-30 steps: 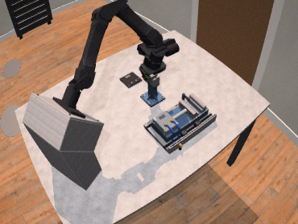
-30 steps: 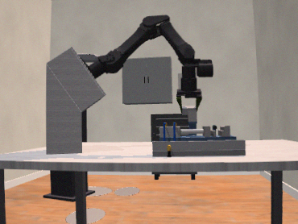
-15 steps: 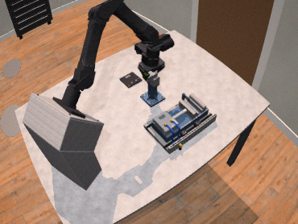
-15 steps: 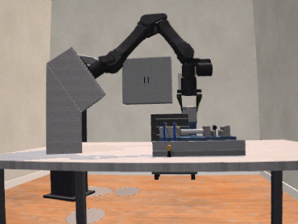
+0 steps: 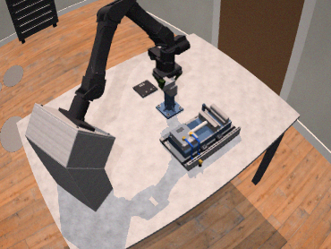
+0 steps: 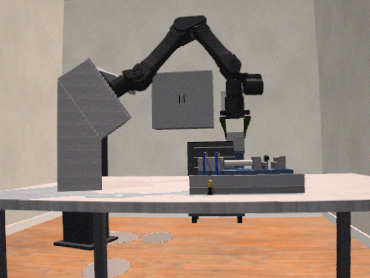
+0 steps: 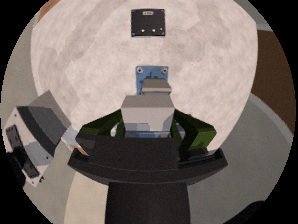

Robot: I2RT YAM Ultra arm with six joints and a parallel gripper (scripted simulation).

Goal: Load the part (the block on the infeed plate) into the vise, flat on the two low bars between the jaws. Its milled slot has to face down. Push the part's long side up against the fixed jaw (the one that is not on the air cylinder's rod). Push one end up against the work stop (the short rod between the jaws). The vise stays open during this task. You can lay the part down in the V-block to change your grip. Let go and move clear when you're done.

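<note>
The grey part lies right at my hand. From my hand the other things lie so: blue vise floor (190 mm to the right, 120 mm below, 70 mm ahead); then moving jaw (180 mm to the right, 100 mm ahead, 90 mm below); then air cylinder rod (200 mm to the right, 90 mm below, 50 mm ahead).
</note>
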